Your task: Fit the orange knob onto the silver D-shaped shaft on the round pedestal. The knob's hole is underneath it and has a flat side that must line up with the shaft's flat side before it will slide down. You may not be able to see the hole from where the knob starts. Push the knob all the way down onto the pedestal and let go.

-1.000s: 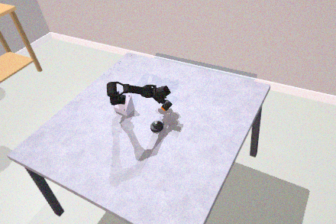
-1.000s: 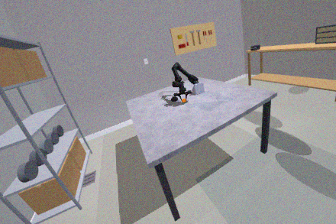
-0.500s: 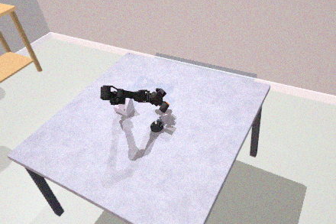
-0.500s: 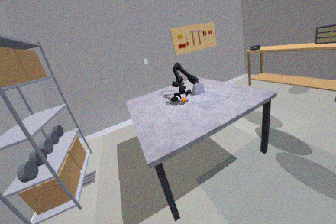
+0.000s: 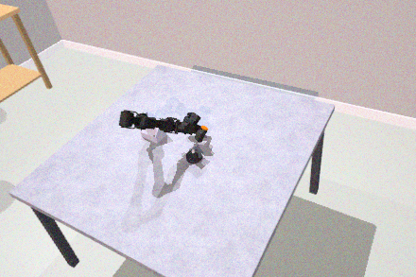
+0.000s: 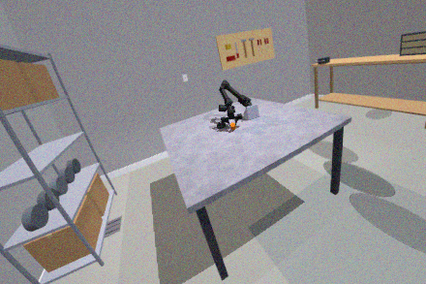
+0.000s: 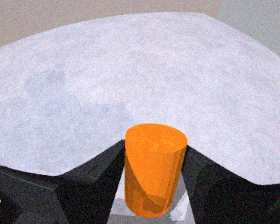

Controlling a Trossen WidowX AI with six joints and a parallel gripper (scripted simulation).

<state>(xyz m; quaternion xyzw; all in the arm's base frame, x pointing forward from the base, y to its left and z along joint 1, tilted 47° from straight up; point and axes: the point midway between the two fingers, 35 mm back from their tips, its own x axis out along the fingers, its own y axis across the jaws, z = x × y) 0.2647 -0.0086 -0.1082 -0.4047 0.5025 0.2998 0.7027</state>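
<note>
My gripper tip is now 1 cm to the left of the orange knob. Also, from my gripper tip: dark round pedestal (18 cm to the right, 2 cm ahead, 1 cm below).
</note>
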